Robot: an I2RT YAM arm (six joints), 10 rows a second.
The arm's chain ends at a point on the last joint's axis. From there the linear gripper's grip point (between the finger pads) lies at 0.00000 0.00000 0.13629 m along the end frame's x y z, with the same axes.
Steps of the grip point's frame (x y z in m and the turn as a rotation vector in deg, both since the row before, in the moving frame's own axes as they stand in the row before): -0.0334 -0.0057 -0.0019 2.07 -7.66 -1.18; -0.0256 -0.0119 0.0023 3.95 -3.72 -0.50; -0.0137 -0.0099 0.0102 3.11 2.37 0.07; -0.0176 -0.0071 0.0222 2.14 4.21 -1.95; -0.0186 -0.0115 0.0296 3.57 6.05 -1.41; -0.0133 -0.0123 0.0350 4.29 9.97 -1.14
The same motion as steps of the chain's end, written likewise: -0.0152 -0.0010 -0.0006 2.07 -7.66 -1.18; -0.0167 -0.0026 0.0029 3.95 -3.72 -0.50; -0.0193 -0.0025 0.0105 3.11 2.37 0.07; -0.0275 -0.0018 0.0227 2.14 4.21 -1.95; -0.0328 -0.0029 0.0306 3.57 6.05 -1.41; -0.0368 -0.0019 0.0374 4.29 9.97 -1.14
